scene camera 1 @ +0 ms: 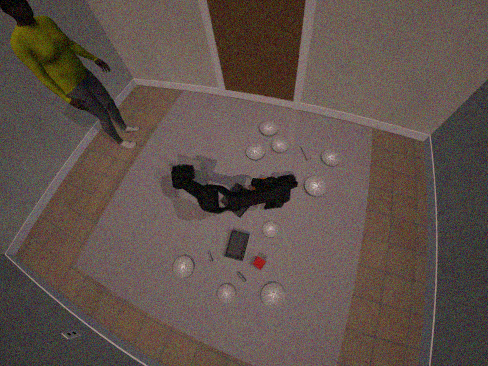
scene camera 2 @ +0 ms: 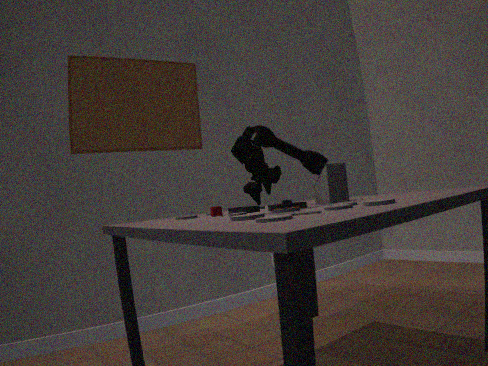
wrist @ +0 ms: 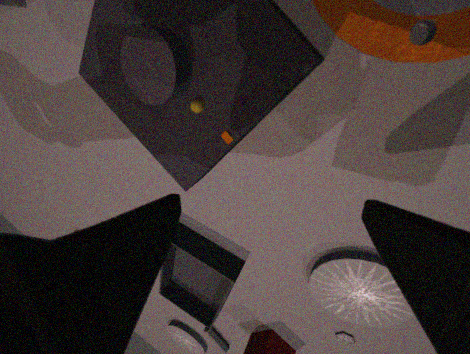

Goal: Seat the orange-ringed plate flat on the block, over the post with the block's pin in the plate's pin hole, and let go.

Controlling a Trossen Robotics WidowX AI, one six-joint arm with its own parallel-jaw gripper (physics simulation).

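Frame: origin at the arm's base, x back, y left, z down, level; centimetres.
Seen in the pictures: gripper, fingertip midpoint: (scene camera 1: pixel 255 207) (scene camera 2: pixel 264 199) (wrist: pixel 271 205); arm's base, link origin: (scene camera 1: pixel 188 171) (scene camera 2: pixel 328 175).
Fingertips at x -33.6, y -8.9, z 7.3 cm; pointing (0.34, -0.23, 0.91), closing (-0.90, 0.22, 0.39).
Observation:
Pixels of each thing's top centre, then the offset from my fingertips to it. "spot": a spot on its surface instead.
- dark block, top centre: (wrist: pixel 146 68) (scene camera 2: pixel 286 200) (scene camera 1: pixel 237 197) dy +3.7, dx +9.1, dz +1.3 cm
- small yellow pin, surface spot: (wrist: pixel 196 106) spot: dy +2.3, dx +6.2, dz +2.2 cm
- orange mark, surface spot: (wrist: pixel 227 137) spot: dy +1.1, dx +4.1, dz +2.6 cm
- orange-ringed plate, top centre: (scene camera 2: pixel 285 208) (scene camera 1: pixel 263 187) dy +12.3, dx -1.4, dz +3.9 cm
- small grey round spot, surface spot: (wrist: pixel 422 32) spot: dy +8.4, dx -2.8, dz +5.2 cm
- dark open tray, top centre: (wrist: pixel 189 289) (scene camera 2: pixel 243 207) (scene camera 1: pixel 236 244) dy -17.6, dx +4.6, dz +2.6 cm
- red cube, top centre: (scene camera 2: pixel 215 206) (scene camera 1: pixel 259 262) dy -23.1, dx -6.6, dz +1.1 cm
- pale disc, top centre: (wrist: pixel 358 295) (scene camera 1: pixel 270 229) dy -7.5, dx -8.5, dz +4.3 cm
The dark block (wrist: pixel 215 65) (scene camera 1: pixel 240 212) lies on the table; its round post (wrist: pixel 148 70), small yellow pin (wrist: pixel 196 106) and an orange mark (wrist: pixel 227 137) show in the wrist view. The orange-ringed plate (wrist: pixel 375 42) (scene camera 1: pixel 252 188) is partly in view at the wrist view's top right, beside the block, with a small grey round spot (wrist: pixel 422 32) on its ring. The arm hides much of both in scene camera 1. My gripper (wrist: pixel 271 205) (scene camera 2: pixel 263 197) is open and empty, above the table, with the block and plate beyond its fingertips in the wrist view.
A dark open tray (scene camera 1: pixel 245 247) (wrist: pixel 212 250) and a red cube (scene camera 1: pixel 258 262) (scene camera 2: pixel 216 211) (wrist: pixel 270 342) stand near the block. A pale disc (scene camera 1: pixel 270 229) (wrist: pixel 360 290) lies beside the tray; several more are spread around. A grey upright box (scene camera 2: pixel 337 182) stands behind the arm.

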